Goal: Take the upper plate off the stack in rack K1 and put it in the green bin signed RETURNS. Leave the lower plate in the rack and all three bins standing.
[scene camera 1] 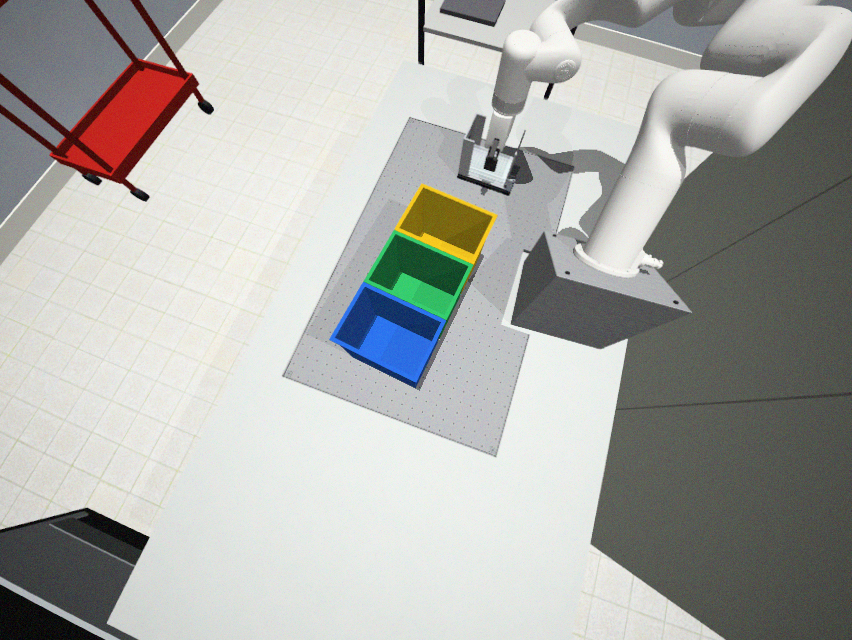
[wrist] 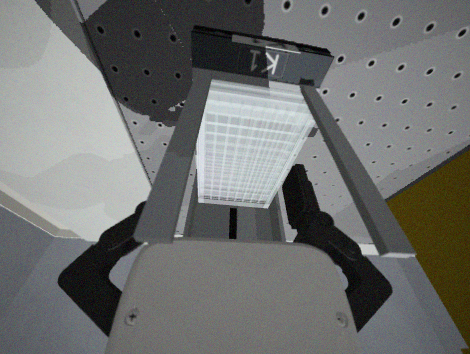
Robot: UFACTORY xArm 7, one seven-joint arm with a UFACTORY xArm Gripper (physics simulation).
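Where they show: gripper, between the fingertips: (scene camera 1: 494, 157) (wrist: 236, 170); arm's base, origin of its link: (scene camera 1: 604, 261).
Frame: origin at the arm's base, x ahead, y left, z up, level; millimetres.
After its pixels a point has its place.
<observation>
Rack K1 (scene camera 1: 484, 186) @(x 276, y -265, z -195 mm) (wrist: 215, 55) @(x 207, y -339, z -181 mm) stands upright at the far part of the perforated board, with grey uprights rising around its stack. Clear gridded plates (scene camera 1: 479, 171) @(x 301, y -274, z -154 mm) (wrist: 255, 140) @(x 259, y -306, z -160 mm) lie in it; the line between upper and lower plate cannot be made out. My gripper (scene camera 1: 493, 159) @(x 274, y -320, z -139 mm) (wrist: 236, 170) @(x 274, y -320, z -139 mm) is open and empty, pointing down over the rack. In the wrist view its right finger shows between the stack and the right upright, while its left finger is mostly hidden behind the left upright. The green bin (scene camera 1: 433, 270) @(x 329, y 75, z -106 mm) stands upright in the middle of three; its sign does not show.
A yellow bin (scene camera 1: 447, 212) @(x 338, y -59, z -70 mm) (wrist: 435, 210) @(x 350, y -63, z -157 mm) stands between the rack and the green bin. A blue bin (scene camera 1: 406, 315) @(x 350, y 204, z -81 mm) stands on the green bin's other side. All stand on the perforated board (scene camera 1: 468, 399) @(x 165, y 319, z -198 mm). The arm's grey base block (scene camera 1: 592, 303) @(x 17, y 105, z 17 mm) is at the right.
</observation>
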